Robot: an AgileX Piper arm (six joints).
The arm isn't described. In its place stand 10 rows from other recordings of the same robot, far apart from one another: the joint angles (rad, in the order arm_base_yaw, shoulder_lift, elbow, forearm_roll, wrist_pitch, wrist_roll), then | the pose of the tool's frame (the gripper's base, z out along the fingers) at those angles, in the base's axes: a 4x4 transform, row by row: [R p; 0 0 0 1], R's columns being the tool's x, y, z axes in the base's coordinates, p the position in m.
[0.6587 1.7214 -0.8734 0.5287 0.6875 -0.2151] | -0.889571, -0.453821, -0.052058, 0.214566; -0.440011, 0.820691, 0.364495, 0.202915; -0.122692, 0.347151, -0.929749, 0.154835; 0, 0, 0, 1
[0.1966 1.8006 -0.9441 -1.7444 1.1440 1.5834] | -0.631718, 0.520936, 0.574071, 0.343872; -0.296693, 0.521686, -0.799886, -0.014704; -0.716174, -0.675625, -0.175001, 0.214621; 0, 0, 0, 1
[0.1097 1.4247 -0.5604 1.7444 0.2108 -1.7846] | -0.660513, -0.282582, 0.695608, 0.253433; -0.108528, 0.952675, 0.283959, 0.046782; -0.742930, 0.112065, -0.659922, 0.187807; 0, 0, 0, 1
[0.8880 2.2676 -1.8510 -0.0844 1.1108 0.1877] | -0.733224, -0.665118, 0.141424, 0.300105; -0.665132, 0.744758, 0.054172, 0.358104; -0.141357, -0.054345, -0.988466, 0.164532; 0, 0, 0, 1
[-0.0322 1.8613 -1.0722 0.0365 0.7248 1.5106] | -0.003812, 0.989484, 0.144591, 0.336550; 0.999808, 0.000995, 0.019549, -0.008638; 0.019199, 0.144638, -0.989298, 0.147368; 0, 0, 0, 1
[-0.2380 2.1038 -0.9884 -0.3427 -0.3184 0.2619] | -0.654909, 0.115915, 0.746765, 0.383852; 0.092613, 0.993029, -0.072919, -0.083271; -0.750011, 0.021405, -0.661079, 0.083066; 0, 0, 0, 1
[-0.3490 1.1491 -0.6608 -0.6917 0.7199 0.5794] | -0.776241, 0.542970, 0.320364, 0.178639; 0.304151, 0.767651, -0.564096, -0.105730; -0.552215, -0.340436, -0.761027, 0.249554; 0, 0, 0, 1
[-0.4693 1.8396 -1.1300 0.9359 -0.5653 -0.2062] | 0.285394, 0.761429, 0.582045, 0.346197; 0.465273, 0.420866, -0.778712, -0.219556; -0.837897, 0.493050, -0.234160, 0.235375; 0, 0, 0, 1
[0.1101 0.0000 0.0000 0.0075 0.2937 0.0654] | -0.211367, -0.096917, 0.972590, 0.054195; 0.049591, 0.992727, 0.109701, 0.006190; -0.976148, 0.071419, -0.205024, 0.186698; 0, 0, 0, 1
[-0.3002 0.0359 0.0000 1.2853 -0.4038 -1.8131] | -0.190808, 0.620811, 0.760386, 0.039064; -0.448763, 0.633764, -0.630043, -0.048007; -0.873043, -0.461451, 0.157670, 0.220889; 0, 0, 0, 1
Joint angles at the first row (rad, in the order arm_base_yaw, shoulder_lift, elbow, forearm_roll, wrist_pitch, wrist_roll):
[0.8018 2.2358 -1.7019 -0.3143 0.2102 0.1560]
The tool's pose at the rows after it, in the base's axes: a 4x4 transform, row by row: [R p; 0 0 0 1], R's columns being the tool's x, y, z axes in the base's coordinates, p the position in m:
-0.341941, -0.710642, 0.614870, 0.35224; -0.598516, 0.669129, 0.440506, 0.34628; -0.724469, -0.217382, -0.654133, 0.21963; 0, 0, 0, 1
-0.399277, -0.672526, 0.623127, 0.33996; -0.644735, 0.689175, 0.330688, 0.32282; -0.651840, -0.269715, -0.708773, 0.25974; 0, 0, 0, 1
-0.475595, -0.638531, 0.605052, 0.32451; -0.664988, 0.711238, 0.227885, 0.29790; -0.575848, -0.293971, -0.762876, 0.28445; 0, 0, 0, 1
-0.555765, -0.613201, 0.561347, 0.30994; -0.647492, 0.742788, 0.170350, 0.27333; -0.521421, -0.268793, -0.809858, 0.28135; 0, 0, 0, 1
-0.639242, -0.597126, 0.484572, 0.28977; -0.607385, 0.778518, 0.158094, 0.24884; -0.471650, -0.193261, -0.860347, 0.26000; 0, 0, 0, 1
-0.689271, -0.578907, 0.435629, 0.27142; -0.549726, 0.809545, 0.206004, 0.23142; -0.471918, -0.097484, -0.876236, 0.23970; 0, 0, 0, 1
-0.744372, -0.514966, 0.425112, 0.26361; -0.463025, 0.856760, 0.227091, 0.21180; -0.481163, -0.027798, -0.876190, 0.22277; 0, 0, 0, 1
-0.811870, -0.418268, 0.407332, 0.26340; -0.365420, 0.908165, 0.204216, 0.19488; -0.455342, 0.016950, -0.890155, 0.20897; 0, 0, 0, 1
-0.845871, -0.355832, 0.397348, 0.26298; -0.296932, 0.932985, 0.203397, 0.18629; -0.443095, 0.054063, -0.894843, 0.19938; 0, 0, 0, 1
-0.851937, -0.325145, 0.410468, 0.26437; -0.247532, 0.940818, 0.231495, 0.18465; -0.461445, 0.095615, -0.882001, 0.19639; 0, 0, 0, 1
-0.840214, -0.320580, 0.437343, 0.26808; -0.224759, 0.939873, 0.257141, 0.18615; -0.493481, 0.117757, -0.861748, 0.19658; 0, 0, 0, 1
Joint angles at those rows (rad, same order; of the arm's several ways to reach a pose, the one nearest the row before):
[0.8018 2.1291 -1.7018 -0.3525 0.4035 0.1533]
[0.8018 2.0233 -1.7056 -0.3855 0.6179 0.1533]
[0.7995 1.9308 -1.6773 -0.3972 0.7907 0.1591]
[0.7834 1.8513 -1.5626 -0.3799 0.8373 0.1919]
[0.7620 1.7699 -1.3795 -0.3115 0.8015 0.2223]
[0.7424 1.7026 -1.2110 -0.2247 0.6953 0.2354]
[0.7044 1.6595 -1.0833 -0.1830 0.5964 0.2822]
[0.6618 1.6512 -1.0181 -0.1671 0.5659 0.3545]
[0.6369 1.6512 -0.9770 -0.1442 0.5310 0.3928]
[0.6244 1.6512 -0.9581 -0.1133 0.4794 0.4028]
[0.6194 1.6560 -0.9566 -0.1069 0.4304 0.4072]

